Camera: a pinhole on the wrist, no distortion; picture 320 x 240 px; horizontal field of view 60.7 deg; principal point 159.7 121.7 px. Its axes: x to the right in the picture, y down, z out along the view. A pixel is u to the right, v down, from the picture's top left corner.
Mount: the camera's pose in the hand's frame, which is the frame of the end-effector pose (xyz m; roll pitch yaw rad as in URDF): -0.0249 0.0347 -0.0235 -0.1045 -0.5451 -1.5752
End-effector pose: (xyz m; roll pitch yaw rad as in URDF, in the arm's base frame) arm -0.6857 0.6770 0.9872 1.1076 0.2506 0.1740
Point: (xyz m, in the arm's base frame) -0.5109 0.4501 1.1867
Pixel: 269 177
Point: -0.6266 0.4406 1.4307
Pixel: 169 54
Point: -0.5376 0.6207 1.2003
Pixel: 141 203
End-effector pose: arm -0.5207 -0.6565 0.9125 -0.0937 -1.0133 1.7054
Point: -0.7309 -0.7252 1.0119
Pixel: 53 208
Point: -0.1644 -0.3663 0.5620
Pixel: behind the camera
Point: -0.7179 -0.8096 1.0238
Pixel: 126 147
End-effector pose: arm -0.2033 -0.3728 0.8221 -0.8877 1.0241 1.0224
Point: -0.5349 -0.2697 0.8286
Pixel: 98 71
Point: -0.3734 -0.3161 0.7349
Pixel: 62 218
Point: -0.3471 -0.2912 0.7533
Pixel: 125 225
